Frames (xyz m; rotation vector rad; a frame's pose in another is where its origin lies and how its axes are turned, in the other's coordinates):
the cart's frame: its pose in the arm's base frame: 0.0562 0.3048 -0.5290 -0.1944 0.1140 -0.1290
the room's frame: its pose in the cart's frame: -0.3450 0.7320 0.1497 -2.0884 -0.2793 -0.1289
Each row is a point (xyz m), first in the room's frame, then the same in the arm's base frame.
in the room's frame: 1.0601 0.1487 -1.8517
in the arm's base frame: 0.8614 -0.3400 0.7050
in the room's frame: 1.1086 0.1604 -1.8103
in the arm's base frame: 0.9114 -0.3146 0.6723
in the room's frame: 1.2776 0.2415 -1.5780
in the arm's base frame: 1.0901 -0.1874 0.4700
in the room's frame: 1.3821 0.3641 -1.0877
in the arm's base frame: 1.2120 0.1020 0.0604
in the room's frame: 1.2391 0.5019 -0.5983
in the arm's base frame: 1.0887 0.3693 -0.3781
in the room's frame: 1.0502 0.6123 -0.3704
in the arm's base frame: 0.9133 0.4575 -0.6257
